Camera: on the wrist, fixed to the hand. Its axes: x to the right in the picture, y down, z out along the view.
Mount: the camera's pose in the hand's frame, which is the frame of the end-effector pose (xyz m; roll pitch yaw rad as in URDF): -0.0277 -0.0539 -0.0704 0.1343 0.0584 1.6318
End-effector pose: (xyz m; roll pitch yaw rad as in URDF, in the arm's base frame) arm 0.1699 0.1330 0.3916 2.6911 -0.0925 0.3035
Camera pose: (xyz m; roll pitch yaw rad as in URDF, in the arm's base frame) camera 0.1164 0.1992 0.4288 -2.8718 -0.4992 -1.3878
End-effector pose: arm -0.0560 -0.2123 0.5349 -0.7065 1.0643 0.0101
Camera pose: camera -0.0848 -0.2993 0.5501 1.3281 0.2860 2.3028
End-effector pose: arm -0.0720 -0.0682 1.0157 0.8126 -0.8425 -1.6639
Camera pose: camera -0.0624 -0.1162 0.9368 -0.8794 -0.4218 0.5546
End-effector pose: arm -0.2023 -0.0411 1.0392 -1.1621 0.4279 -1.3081
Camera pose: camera -0.2896 -0.0477 1.0702 1.1115 0.9751 1.1770
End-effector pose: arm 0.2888 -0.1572 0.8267 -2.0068 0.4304 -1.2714
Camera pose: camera 0.2518 -0.1766 0.9097 2.4492 0.8836 2.7134
